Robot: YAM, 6 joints.
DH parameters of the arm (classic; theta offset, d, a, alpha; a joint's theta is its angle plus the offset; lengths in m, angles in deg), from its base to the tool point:
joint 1: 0 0.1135 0.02 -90
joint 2: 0 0 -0.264 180
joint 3: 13.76 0 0.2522 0
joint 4: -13.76 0 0.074 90
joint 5: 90 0 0 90
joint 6: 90 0.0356 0 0
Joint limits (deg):
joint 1: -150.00..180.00
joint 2: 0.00..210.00
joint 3: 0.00..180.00
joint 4: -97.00..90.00
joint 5: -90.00..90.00
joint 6: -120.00..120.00
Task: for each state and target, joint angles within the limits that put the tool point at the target. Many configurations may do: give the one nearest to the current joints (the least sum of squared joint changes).
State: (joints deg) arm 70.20 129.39 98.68 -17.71 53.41 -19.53
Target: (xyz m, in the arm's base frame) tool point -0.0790 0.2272 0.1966
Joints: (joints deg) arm 115.78 84.01 50.94 -51.88 51.00 -19.53
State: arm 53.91 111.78 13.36 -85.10 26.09 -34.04
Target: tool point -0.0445 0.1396 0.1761
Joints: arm 111.02 90.45 43.76 -97.00 13.86 -34.04
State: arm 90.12 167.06 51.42 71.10 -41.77 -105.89
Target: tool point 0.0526 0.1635 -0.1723
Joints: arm 64.82 176.36 37.31 67.67 -38.07 -105.89
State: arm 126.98 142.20 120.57 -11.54 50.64 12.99
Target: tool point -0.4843 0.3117 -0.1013
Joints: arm 149.43 183.76 139.33 1.94 38.35 12.99
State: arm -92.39 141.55 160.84 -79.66 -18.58 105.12
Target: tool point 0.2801 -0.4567 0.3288
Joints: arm -59.74 147.51 167.73 -59.05 -19.41 105.12
